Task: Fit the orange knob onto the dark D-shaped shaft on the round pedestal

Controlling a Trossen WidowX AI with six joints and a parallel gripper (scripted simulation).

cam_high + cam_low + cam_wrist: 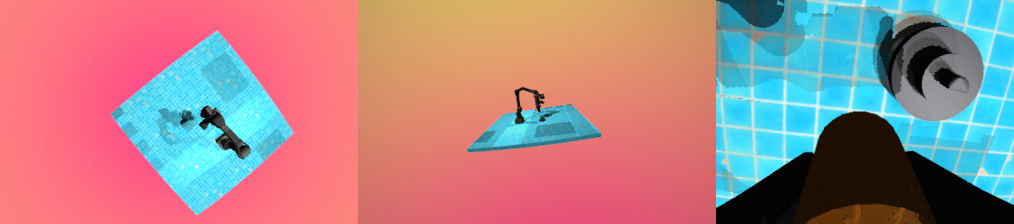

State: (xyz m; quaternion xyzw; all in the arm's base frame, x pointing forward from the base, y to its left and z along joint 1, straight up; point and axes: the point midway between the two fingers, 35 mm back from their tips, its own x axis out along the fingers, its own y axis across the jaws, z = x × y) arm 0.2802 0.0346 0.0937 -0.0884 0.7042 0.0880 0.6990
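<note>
My gripper tip is 40 mm short of the round pedestal, 60 mm to the left of it and 90 mm above it. Also, from my gripper tip: orange knob: 20 mm above.
</note>
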